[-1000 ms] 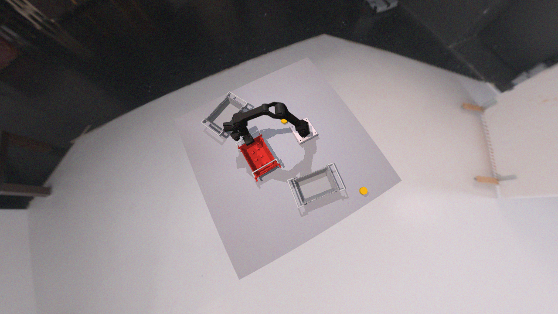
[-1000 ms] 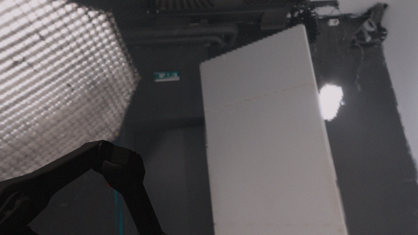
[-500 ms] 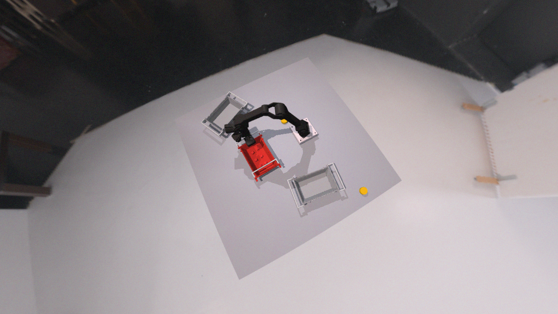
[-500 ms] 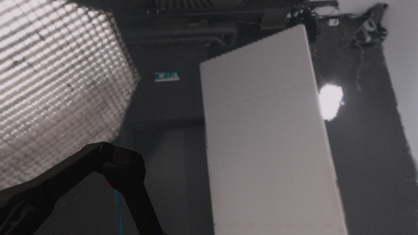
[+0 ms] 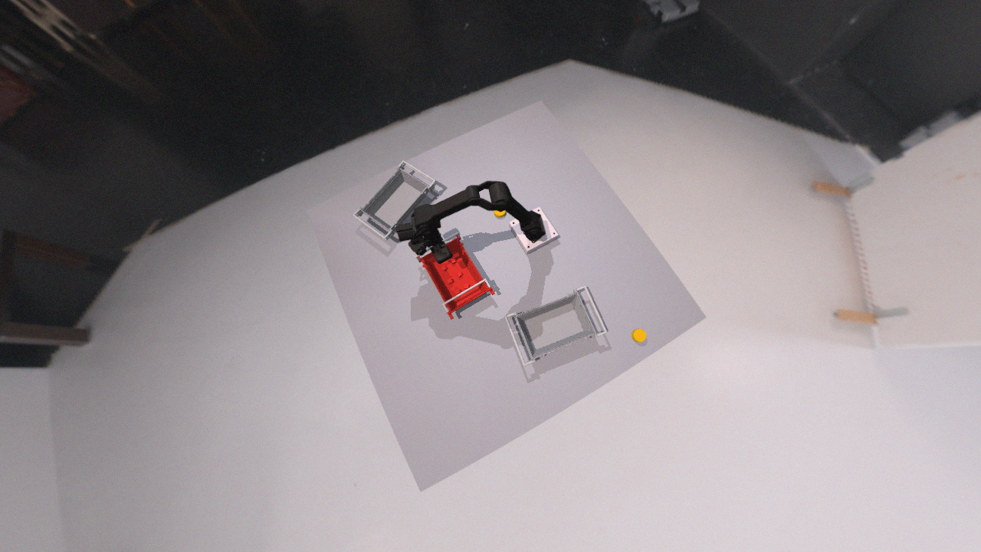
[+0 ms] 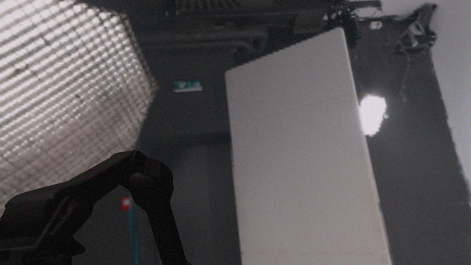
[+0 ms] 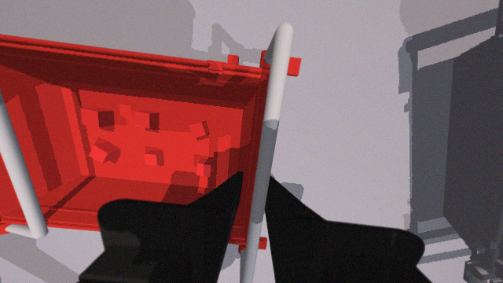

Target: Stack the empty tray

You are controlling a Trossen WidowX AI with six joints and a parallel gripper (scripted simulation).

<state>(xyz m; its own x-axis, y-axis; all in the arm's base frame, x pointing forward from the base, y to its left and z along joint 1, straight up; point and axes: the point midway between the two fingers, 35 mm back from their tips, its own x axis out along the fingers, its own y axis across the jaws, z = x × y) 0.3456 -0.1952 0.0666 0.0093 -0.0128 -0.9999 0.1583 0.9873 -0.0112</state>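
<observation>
The grey tray is 530 mm to the left of my gripper tip, 150 mm behind it and 30 mm below it.
</observation>
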